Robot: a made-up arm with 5 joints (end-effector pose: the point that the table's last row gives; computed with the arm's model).
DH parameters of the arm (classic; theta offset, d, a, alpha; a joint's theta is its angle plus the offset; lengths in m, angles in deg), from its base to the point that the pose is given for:
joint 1: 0 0.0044 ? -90
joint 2: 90 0.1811 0.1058 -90
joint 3: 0 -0.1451 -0.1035 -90
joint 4: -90 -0.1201 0.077 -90
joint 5: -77.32 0 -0.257 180
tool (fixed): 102.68 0.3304 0 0
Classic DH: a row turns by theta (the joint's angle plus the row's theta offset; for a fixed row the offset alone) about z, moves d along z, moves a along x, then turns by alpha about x.
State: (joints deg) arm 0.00 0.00 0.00 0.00 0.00
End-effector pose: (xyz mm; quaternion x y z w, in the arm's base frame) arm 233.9 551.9 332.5 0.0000 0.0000 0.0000 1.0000
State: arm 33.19 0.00 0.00 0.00 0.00
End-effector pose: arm -106.4 589.9 332.5 0.0000 0.0000 0.2856 0.9583
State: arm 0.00 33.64 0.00 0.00 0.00
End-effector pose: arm 394.8 551.9 208.6 0.0000 0.2894 0.0000 0.9572
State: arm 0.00 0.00 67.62 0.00 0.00
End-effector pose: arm 233.9 723.5 -279.1 -0.5564 0.0000 0.0000 0.8309
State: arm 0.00 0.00 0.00 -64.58 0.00
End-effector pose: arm 544.1 551.9 162.5 0.0000 0.5342 0.0000 0.8454
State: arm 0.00 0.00 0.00 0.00 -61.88
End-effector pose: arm -17.0 469.1 332.5 0.0000 0.0000 0.5141 0.8577
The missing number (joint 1, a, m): 0.1094
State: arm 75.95 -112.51 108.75 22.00 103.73
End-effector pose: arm -533.1 430.7 255.4 0.5356 -0.5737 -0.6145 0.0800
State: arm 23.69 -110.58 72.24 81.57 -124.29
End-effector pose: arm 312.6 176.4 -146.2 -0.9826 -0.0740 -0.1229 0.1183
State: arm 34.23 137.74 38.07 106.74 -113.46
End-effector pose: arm -108.0 -14.9 345.9 -0.2951 -0.0837 -0.9517 0.0115
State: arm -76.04 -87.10 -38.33 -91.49 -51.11
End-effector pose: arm 167.9 267.9 503.2 0.0342 0.0125 0.1168 0.9925
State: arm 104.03 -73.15 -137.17 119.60 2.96
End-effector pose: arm 70.0 -101.3 -72.1 0.8006 0.4718 -0.2646 0.2577
